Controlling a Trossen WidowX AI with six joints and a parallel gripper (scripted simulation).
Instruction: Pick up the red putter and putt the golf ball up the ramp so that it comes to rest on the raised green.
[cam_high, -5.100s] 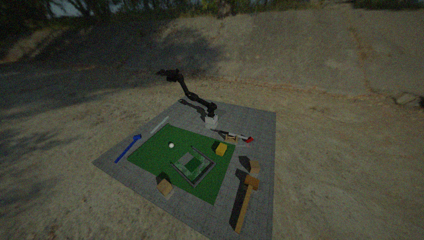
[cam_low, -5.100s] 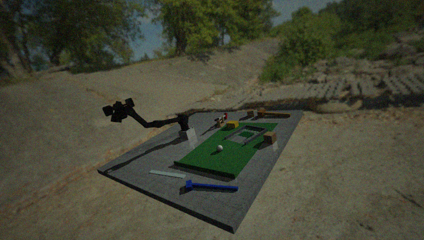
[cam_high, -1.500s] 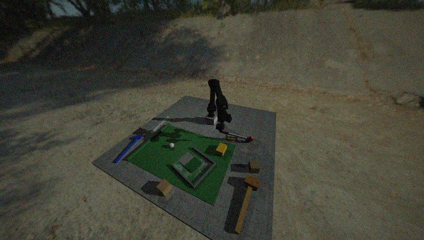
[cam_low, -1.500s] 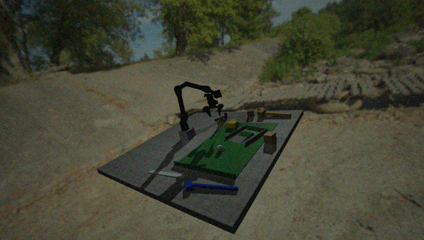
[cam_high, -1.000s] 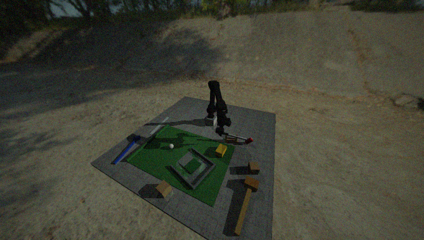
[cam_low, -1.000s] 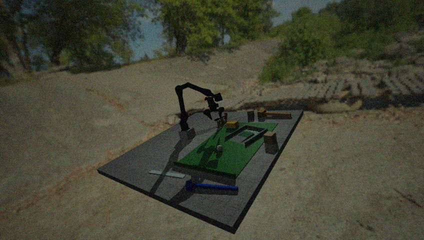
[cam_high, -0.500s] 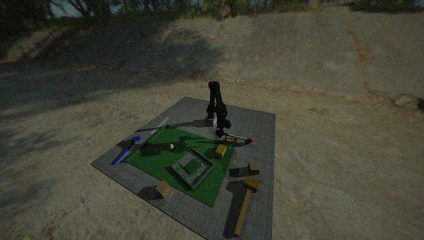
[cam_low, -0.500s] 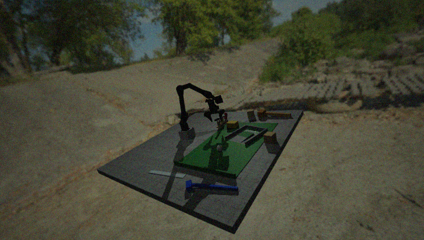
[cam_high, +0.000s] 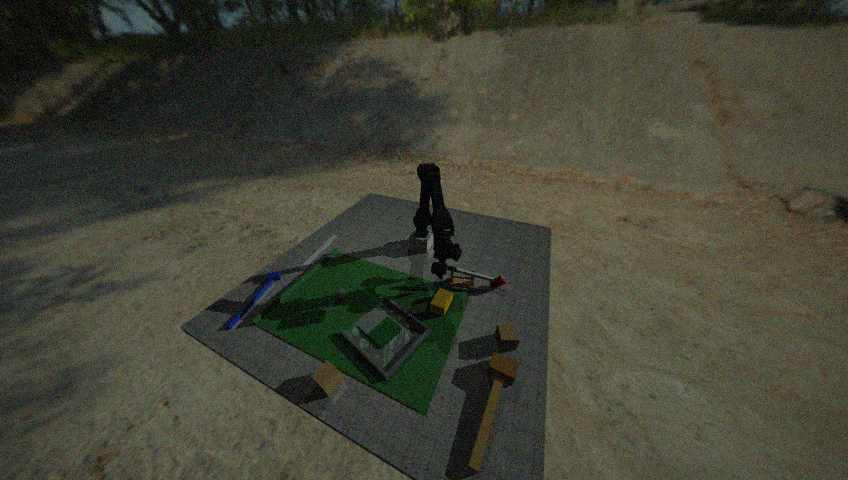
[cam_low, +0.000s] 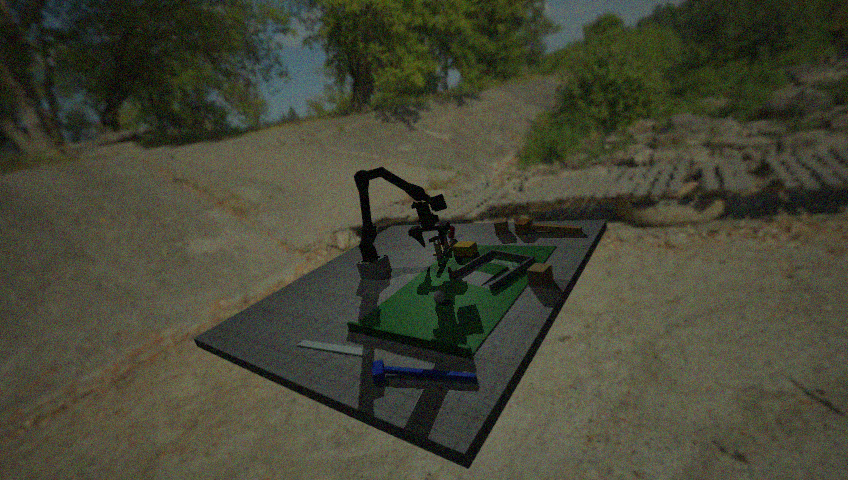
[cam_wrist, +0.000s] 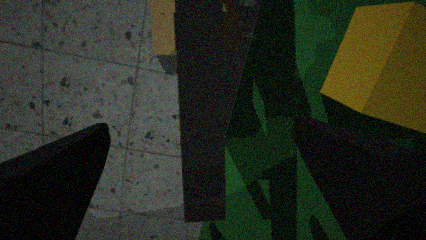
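The wooden rack lies 2 cm behind my gripper tip, 9 cm to the left of it and 2 cm below it. Also, from my gripper tip: red putter: 3 cm behind, 13 cm to the left; then yellow block: 13 cm ahead, 4 cm to the left, 3 cm below; then white golf ball: 23 cm ahead, 37 cm to the right, 3 cm below.
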